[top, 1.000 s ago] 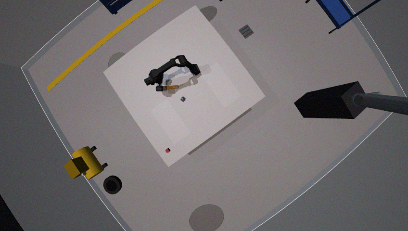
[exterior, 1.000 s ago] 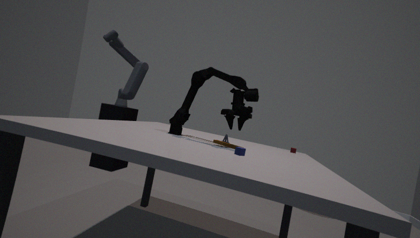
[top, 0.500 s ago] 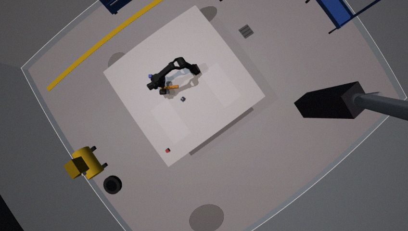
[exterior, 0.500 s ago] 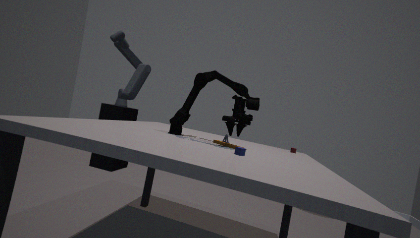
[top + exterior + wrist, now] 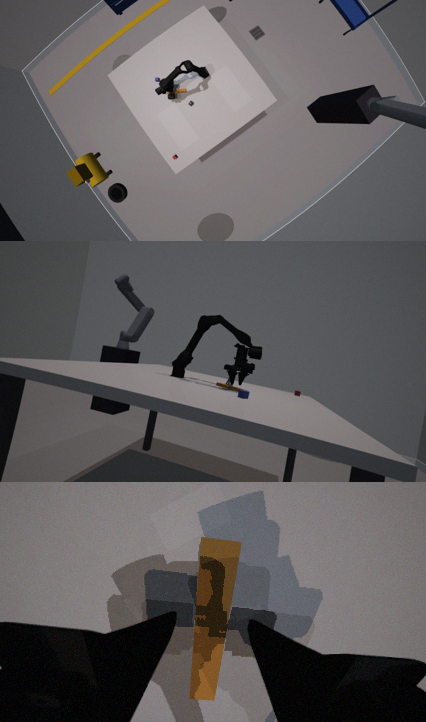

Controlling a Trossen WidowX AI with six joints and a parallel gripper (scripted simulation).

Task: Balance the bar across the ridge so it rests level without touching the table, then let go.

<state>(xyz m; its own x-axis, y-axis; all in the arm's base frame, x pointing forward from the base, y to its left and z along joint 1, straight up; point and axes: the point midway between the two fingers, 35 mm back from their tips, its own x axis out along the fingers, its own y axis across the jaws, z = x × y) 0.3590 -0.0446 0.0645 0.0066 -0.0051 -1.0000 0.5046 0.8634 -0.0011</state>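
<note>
My gripper tip is 30 mm past the orange bar, 20 mm to the right of it and 20 mm above it. The rest, counted from my gripper tip: ridge 200 mm to the left, 70 mm behind, 20 mm above; blue cube 210 mm to the right, 70 mm ahead, 10 mm below; red cube 540 mm to the left, 380 mm ahead, 10 mm below.
</note>
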